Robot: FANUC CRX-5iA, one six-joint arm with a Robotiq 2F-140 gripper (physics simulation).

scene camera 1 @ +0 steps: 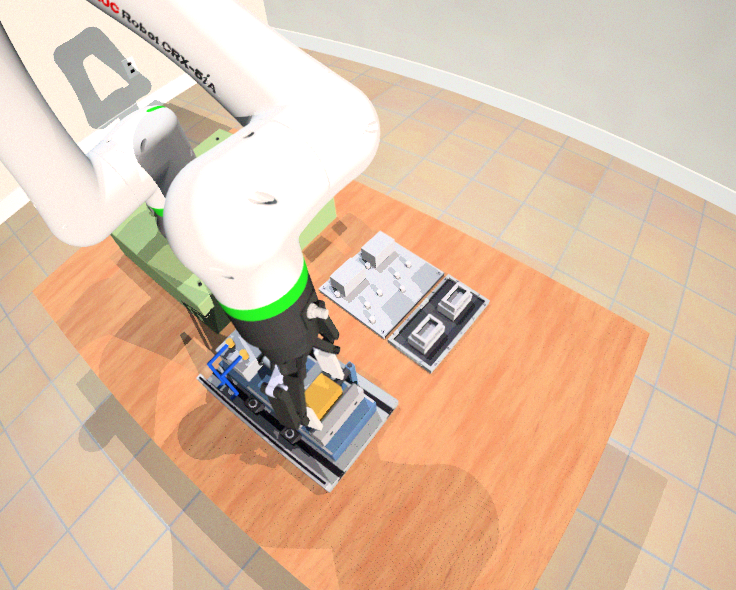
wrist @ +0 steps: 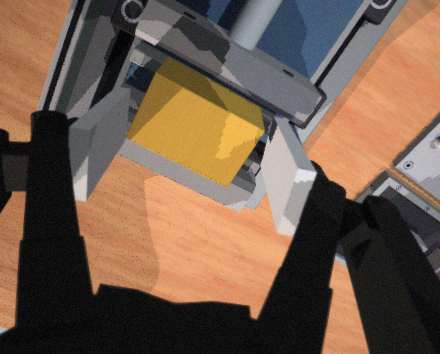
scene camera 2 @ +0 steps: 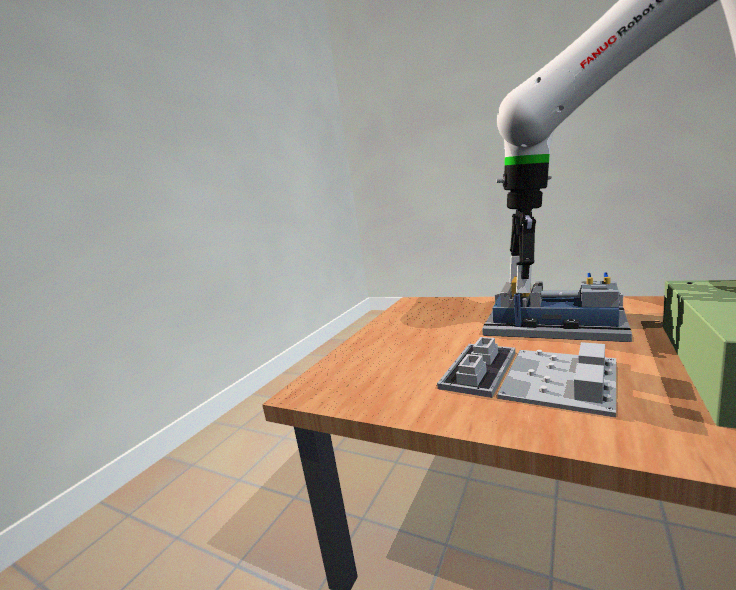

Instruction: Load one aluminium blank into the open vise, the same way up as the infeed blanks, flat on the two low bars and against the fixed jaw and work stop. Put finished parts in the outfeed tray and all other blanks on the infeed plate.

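Frame: origin at the arm's base, x left, y back, z up, level; metres.
Where they show: gripper, fingertip midpoint: (scene camera 1: pixel 323 399) (wrist: pixel 198 128) (scene camera 2: pixel 519 287).
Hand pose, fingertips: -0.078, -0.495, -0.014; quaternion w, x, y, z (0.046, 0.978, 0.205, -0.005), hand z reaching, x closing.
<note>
Each offset is from my fingertips to the centre of the thing, as dx, dy, dz. "*": to the spot under its first point.
A yellow blank @(-0.003, +0.004, +0.002) (scene camera 1: pixel 323 395) (scene camera 2: pixel 513 286) (wrist: pixel 200 135) sits in the vise @(-0.014, +0.071, -0.046) (scene camera 1: pixel 358 428) (scene camera 2: pixel 552 316) (wrist: pixel 317 30), between its jaws. My gripper (scene camera 1: pixel 324 398) (scene camera 2: pixel 519 281) (wrist: pixel 198 128) points down over the vise, a finger on either side of the yellow blank. The fingers stand apart; in the wrist view vise parts show beside the blank, and no firm contact can be made out. Two grey blanks @(+0.309, +0.175, -0.070) (scene camera 1: pixel 377 248) @(+0.219, +0.172, -0.070) (scene camera 1: pixel 348 277) (scene camera 2: pixel 592 354) (scene camera 2: pixel 588 382) stand on the infeed plate @(+0.265, +0.125, -0.092) (scene camera 1: pixel 399 307) (scene camera 2: pixel 522 393) (wrist: pixel 425 155). Two hollow finished parts @(* +0.311, -0.021, -0.069) (scene camera 1: pixel 455 301) @(* +0.222, -0.022, -0.069) (scene camera 1: pixel 426 333) stand in the outfeed tray (scene camera 1: pixel 410 358) (scene camera 2: pixel 463 391).
The vise has a rod and grey block at its far end, with blue pipes (scene camera 1: pixel 222 368) on yellow fittings. A blue upright @(* +0.060, +0.003, -0.003) (scene camera 1: pixel 350 372) (scene camera 2: pixel 517 310) rises beside the jaws. White pegs stand on the infeed plate. The green robot base (scene camera 1: pixel 165 270) (scene camera 2: pixel 706 344) is behind the vise.
</note>
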